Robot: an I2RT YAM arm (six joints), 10 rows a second.
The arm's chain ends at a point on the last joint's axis. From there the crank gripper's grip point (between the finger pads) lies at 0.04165 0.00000 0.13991 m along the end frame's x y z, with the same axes.
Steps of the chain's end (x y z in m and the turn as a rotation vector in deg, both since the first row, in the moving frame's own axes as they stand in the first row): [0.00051 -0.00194 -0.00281 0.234 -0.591 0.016]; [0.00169 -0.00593 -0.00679 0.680 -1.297 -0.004]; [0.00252 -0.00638 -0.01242 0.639 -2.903 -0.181]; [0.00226 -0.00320 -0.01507 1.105 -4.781 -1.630]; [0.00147 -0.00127 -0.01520 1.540 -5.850 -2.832]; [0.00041 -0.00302 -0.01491 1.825 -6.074 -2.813]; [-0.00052 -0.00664 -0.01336 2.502 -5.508 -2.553]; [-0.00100 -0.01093 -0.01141 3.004 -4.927 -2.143]
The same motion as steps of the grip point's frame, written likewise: [-0.00094 -0.00250 -0.00239 0.234 -0.591 0.016]; [-0.00149 -0.00760 -0.00589 0.680 -1.297 -0.004]; [-0.00462 -0.00807 -0.01050 0.639 -2.903 -0.181]; [-0.00960 -0.00695 -0.01212 1.105 -4.781 -1.630]; [-0.01314 -0.00678 -0.01176 1.540 -5.850 -2.832]; [-0.01478 -0.00921 -0.01139 1.825 -6.074 -2.813]; [-0.01431 -0.01438 -0.01018 2.502 -5.508 -2.553]; [-0.01333 -0.01968 -0.00859 3.004 -4.927 -2.143]
